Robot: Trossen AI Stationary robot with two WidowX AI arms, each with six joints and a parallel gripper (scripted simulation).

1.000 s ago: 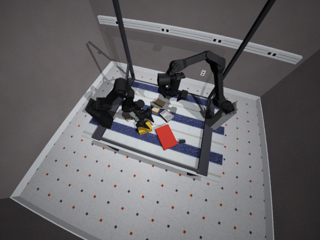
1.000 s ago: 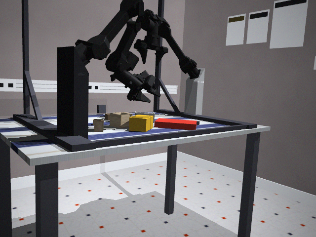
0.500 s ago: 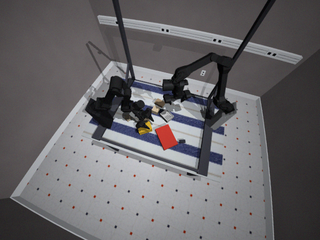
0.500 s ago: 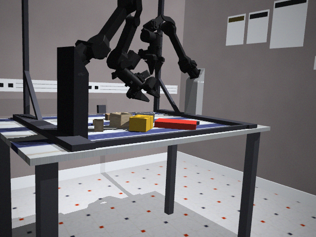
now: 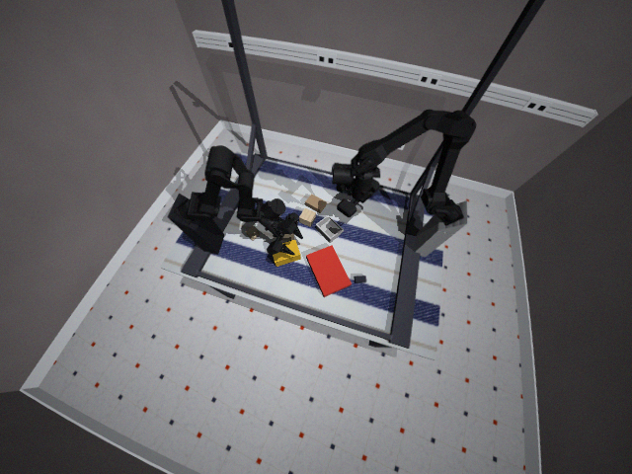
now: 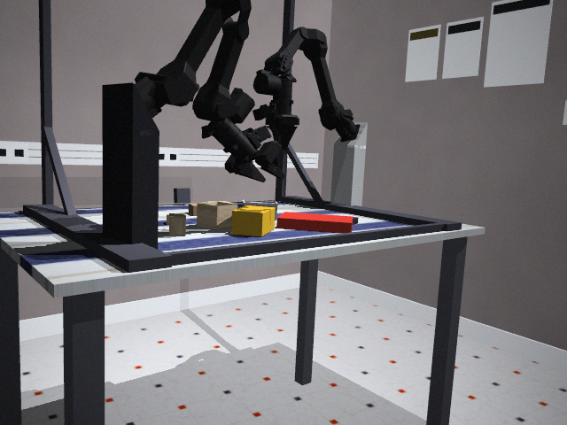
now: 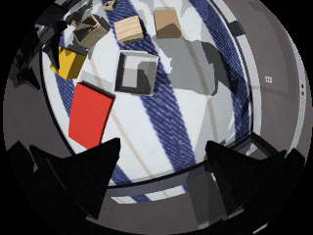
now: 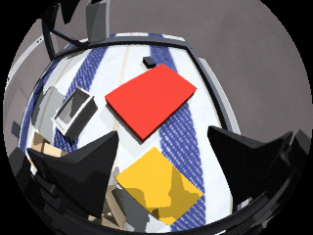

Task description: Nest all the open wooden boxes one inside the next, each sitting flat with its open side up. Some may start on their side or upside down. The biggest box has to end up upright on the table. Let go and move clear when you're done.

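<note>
Now: right hand 19 cm past the medium wooden box, 5 cm to the right of it and 12 cm above it. From my right hand the other things lie so: white box: 13 cm behind, 16 cm to the left, 12 cm below; flat red slab: 7 cm ahead, 15 cm to the left, 14 cm below; tiny wooden box: 21 cm behind, 10 cm to the right, 14 cm below.
</note>
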